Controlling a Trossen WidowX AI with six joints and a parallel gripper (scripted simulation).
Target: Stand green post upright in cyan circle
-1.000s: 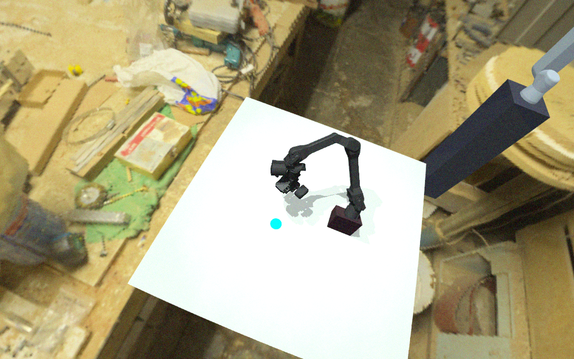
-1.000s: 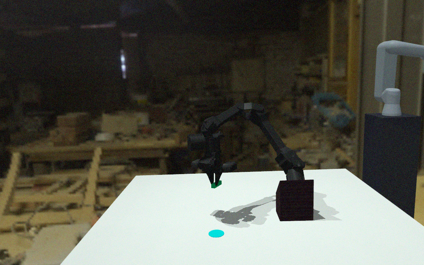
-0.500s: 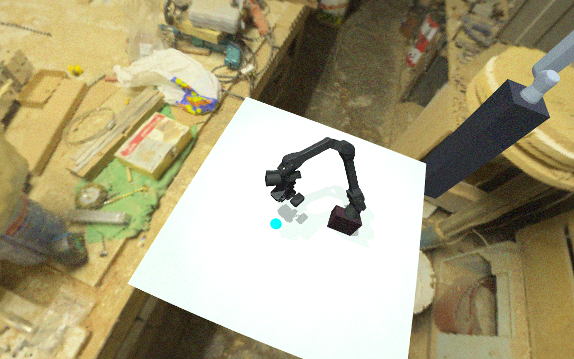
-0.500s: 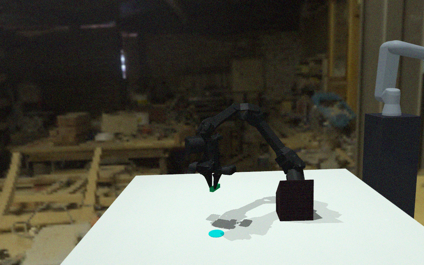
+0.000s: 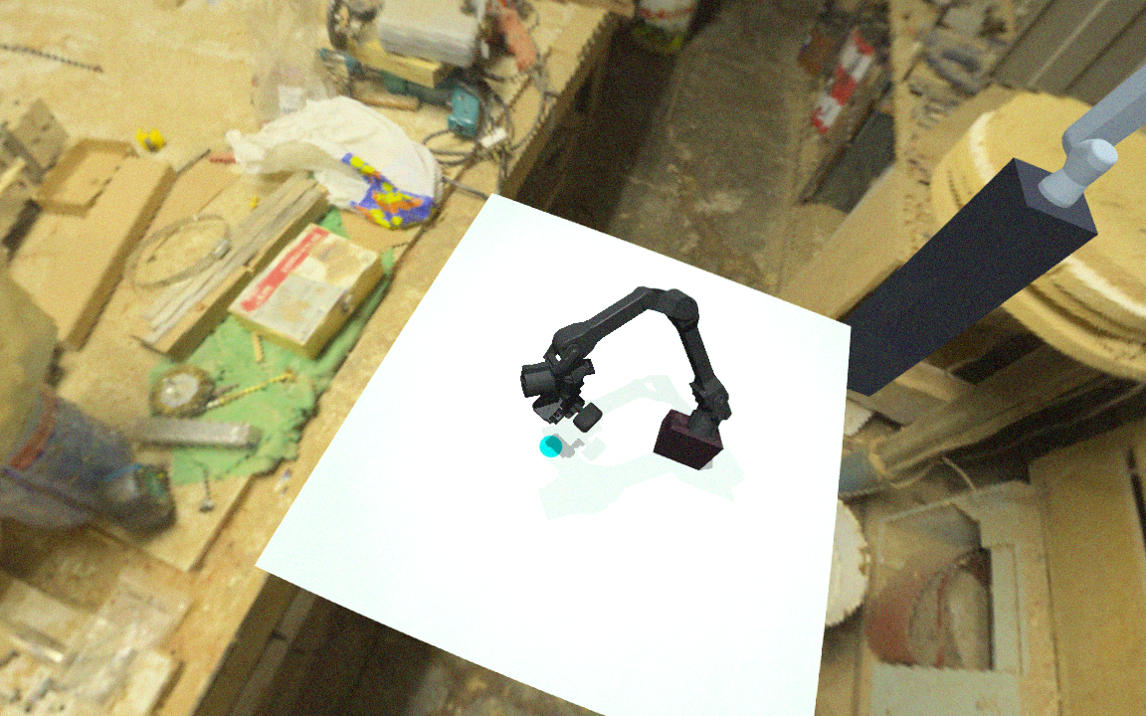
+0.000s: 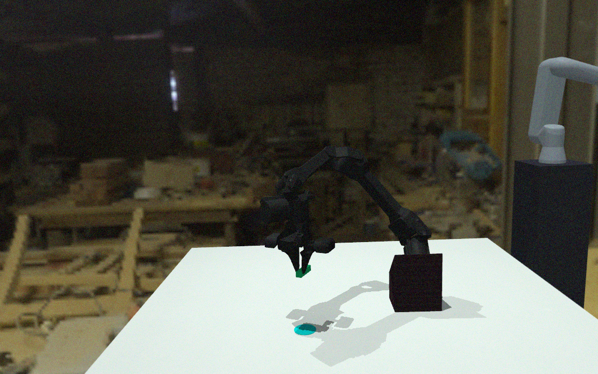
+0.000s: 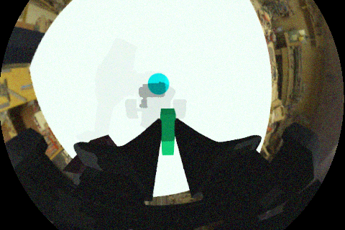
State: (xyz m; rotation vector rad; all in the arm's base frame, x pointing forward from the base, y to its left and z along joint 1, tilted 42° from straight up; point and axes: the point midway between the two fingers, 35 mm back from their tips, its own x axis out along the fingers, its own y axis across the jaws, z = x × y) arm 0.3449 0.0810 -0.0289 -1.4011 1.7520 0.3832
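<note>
Right now the cyan circle is 10 mm behind my gripper tip, 40 mm to the left of it and 150 mm below it. From my gripper tip the other things lie so: green post (10 mm behind, 20 mm to the right).
</note>
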